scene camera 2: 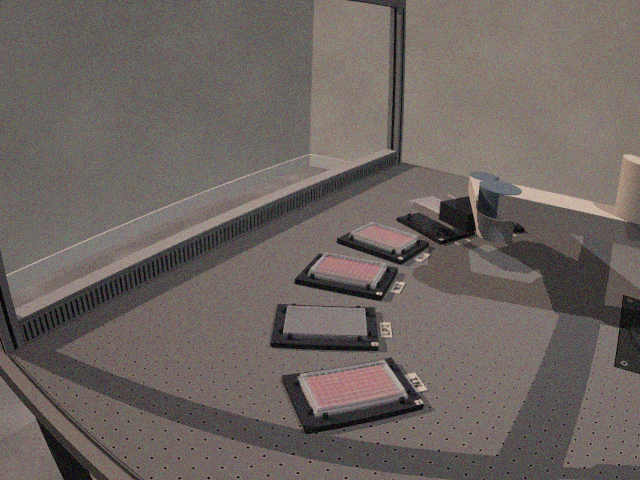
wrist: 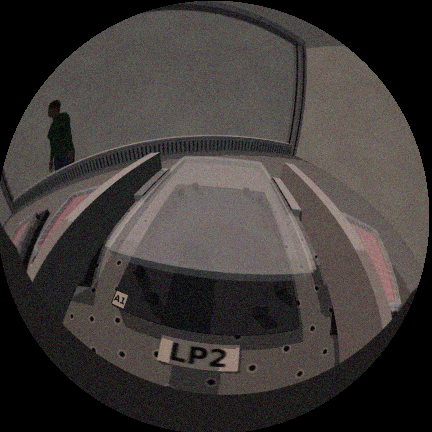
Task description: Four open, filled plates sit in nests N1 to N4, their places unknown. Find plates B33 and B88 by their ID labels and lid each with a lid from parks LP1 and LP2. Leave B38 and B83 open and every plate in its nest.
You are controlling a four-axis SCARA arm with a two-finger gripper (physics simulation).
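Places are measured from the arm's base along level axes (x ahead, y left, z up), in centimetres.
Where they show: gripper, fingertip midpoint: (scene camera 2: 431, 201) (wrist: 220, 164).
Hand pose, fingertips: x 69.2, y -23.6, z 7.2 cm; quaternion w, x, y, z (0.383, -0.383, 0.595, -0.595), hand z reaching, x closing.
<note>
Each offset is from my fingertips to the top centre of the thing. "spot": to the spot under its first point.
My gripper (scene camera 2: 439, 205) (wrist: 220, 164) is shut on a clear lid {dy +0.9, dx -2.1, dz -0.4 cm} (wrist: 215, 225), held level above lid park LP2 {dy +0.9, dx -2.1, dz -3.9 cm} (scene camera 2: 421, 225) (wrist: 250, 300). The dark park shows below and through the lid. A pale lid {dy +53.0, dx -4.8, dz -4.1 cm} (scene camera 2: 325, 320) lies on park LP1 {spot: dy +61.0, dx -1.2, dz -4.9 cm} (scene camera 2: 276, 338). Open pink-filled plates sit in their nests: the N1 plate {dy +65.8, dx -17.5, dz -3.3 cm} (scene camera 2: 354, 384) in front, another plate {dy +35.7, dx +1.6, dz -3.3 cm} (scene camera 2: 348, 269) beyond LP1, and one {dy +17.9, dx +3.4, dz -3.3 cm} (scene camera 2: 383, 237) (wrist: 65, 215) beside LP2. Another pink plate {dy -13.7, dx -13.1, dz -3.3 cm} (wrist: 377, 260) shows right of the right finger. Plate ID labels cannot be read.
The arm's blue-and-white wrist (scene camera 2: 488, 206) stands over the far right, hiding most of the nest behind it. A slotted rail (scene camera 2: 206, 245) (wrist: 215, 145) runs along the table's edge. A dark plate {spot: dy +26.2, dx -56.5, dz -5.9 cm} (scene camera 2: 628, 335) lies at the right edge. A person (wrist: 61, 135) stands beyond the rail.
</note>
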